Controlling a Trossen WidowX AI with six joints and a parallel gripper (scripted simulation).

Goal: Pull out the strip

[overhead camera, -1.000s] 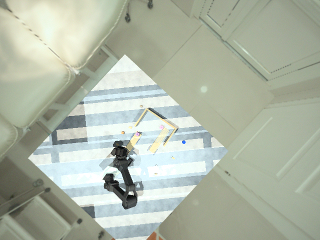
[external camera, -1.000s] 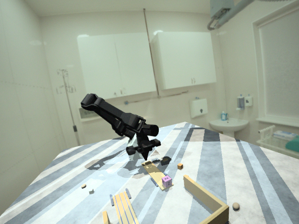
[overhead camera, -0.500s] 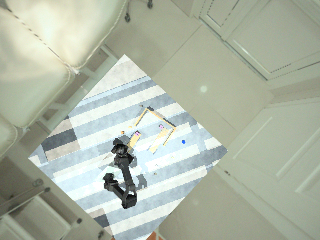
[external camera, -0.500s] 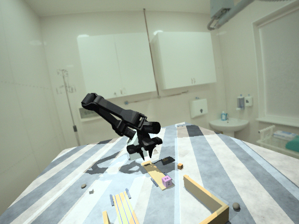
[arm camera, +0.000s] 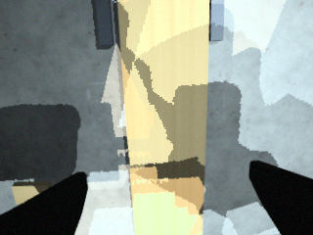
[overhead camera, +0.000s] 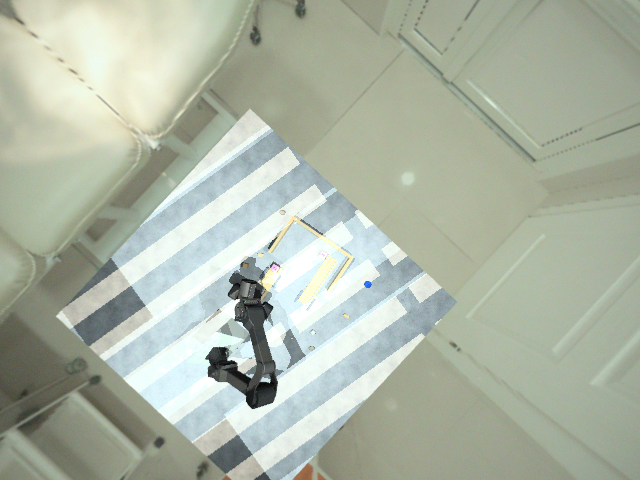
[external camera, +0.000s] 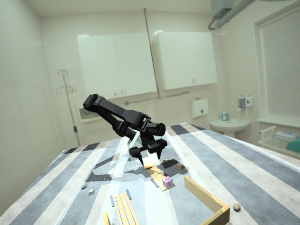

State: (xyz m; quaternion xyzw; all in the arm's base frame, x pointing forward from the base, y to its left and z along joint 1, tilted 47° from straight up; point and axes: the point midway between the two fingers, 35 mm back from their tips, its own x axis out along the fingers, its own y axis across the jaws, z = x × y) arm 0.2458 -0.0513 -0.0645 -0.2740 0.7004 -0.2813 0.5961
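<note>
The orange cube is 12 cm to the left of my gripper tip, 8 cm ahead of it and 4 cm below it. The rest, counted from my gripper tip: white cube 30 cm to the right, 4 cm below, 1 cm ahead; blue dot 37 cm to the right, 34 cm ahead, 4 cm below.
</note>
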